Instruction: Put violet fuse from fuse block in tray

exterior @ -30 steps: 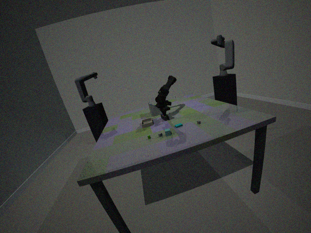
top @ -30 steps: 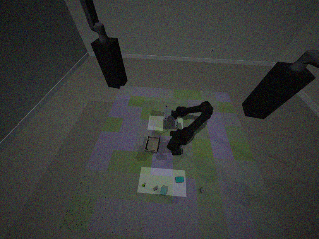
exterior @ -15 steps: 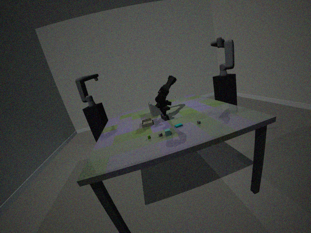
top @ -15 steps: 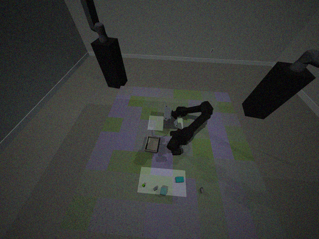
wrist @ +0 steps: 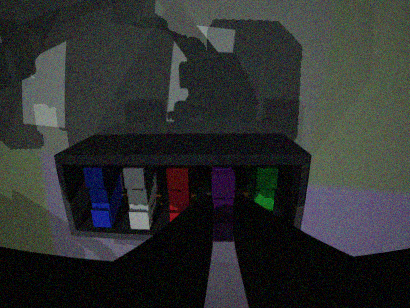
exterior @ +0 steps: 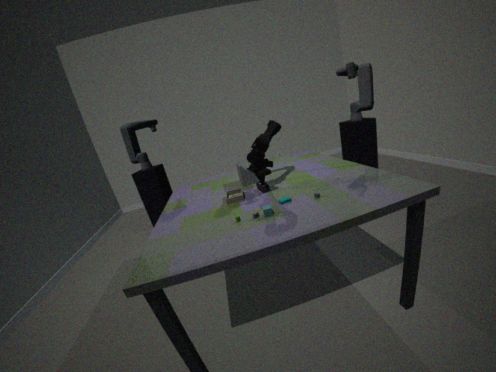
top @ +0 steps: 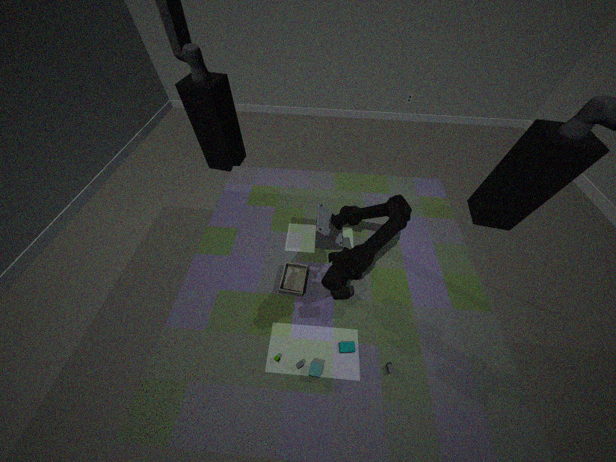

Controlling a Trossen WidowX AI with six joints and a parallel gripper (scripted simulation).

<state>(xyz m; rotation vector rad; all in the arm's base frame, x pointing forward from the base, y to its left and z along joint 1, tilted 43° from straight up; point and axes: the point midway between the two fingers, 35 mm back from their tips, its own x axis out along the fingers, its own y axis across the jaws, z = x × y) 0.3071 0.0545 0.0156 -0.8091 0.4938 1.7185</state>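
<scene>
The red fuse lies 2 cm behind my gripper tip, 1 cm to the right of it and 2 cm below it. Also, from my gripper tip: white fuse 3 cm behind, 1 cm to the right, 2 cm below; violet fuse 1 cm below; green fuse 2 cm ahead, 2 cm below.
</scene>
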